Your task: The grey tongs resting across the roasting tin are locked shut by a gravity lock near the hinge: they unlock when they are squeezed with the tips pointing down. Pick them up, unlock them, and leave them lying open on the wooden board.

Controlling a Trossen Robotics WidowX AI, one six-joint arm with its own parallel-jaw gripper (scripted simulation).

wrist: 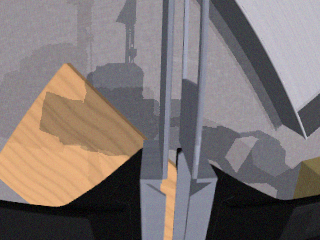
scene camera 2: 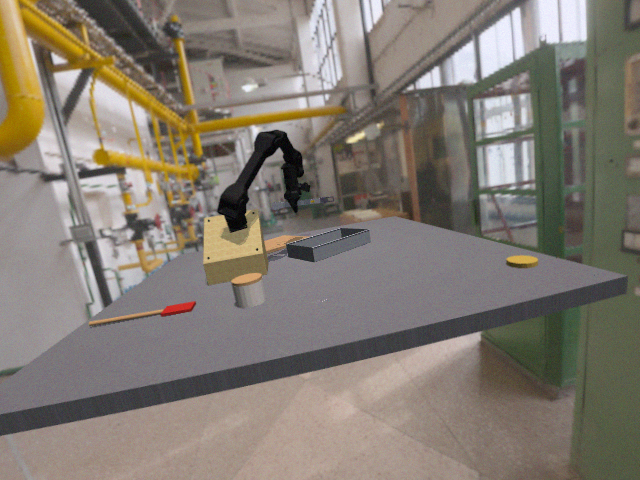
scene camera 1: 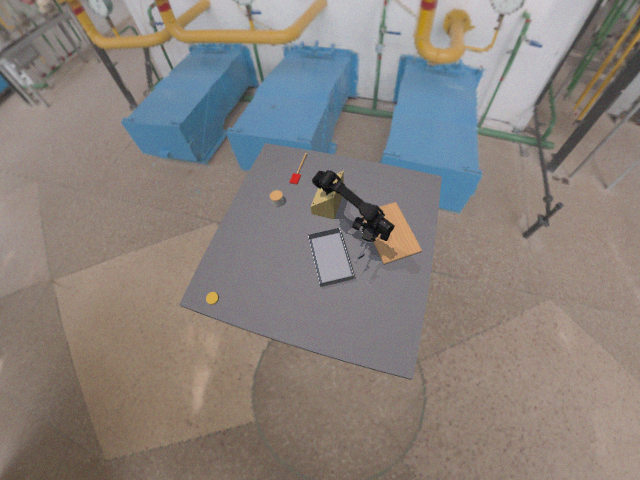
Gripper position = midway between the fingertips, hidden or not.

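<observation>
A roasting tin [scene camera 1: 332,263] is in my sight, and scene camera 2 gives me the tin too [scene camera 2: 315,248]. There is also a wooden board [scene camera 1: 402,243], which I can find in the wrist view as well [wrist: 71,138]. And I see my gripper [wrist: 162,156].
</observation>
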